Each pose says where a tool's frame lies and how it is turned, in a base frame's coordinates. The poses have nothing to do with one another.
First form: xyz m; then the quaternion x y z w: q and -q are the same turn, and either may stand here.
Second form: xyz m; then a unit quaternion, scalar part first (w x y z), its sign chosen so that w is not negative. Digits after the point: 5 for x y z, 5 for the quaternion.
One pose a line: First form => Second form
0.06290 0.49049 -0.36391 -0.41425 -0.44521 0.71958 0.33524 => 0.06290 0.49049 -0.36391 0.33524 -0.41425 -0.44521 0.71958
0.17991 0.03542 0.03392 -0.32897 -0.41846 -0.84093 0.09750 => 0.17991 0.03542 0.03392 0.09750 -0.32897 -0.41846 -0.84093
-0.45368 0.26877 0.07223 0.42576 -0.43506 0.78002 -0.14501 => -0.45368 0.26877 0.07223 0.14501 -0.42576 0.43506 -0.78002
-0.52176 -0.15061 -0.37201 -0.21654 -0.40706 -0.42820 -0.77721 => -0.52176 -0.15061 -0.37201 0.77721 0.21654 0.40706 0.42820
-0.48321 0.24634 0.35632 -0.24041 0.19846 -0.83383 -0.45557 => -0.48321 0.24634 0.35632 0.45557 0.24041 -0.19846 0.83383
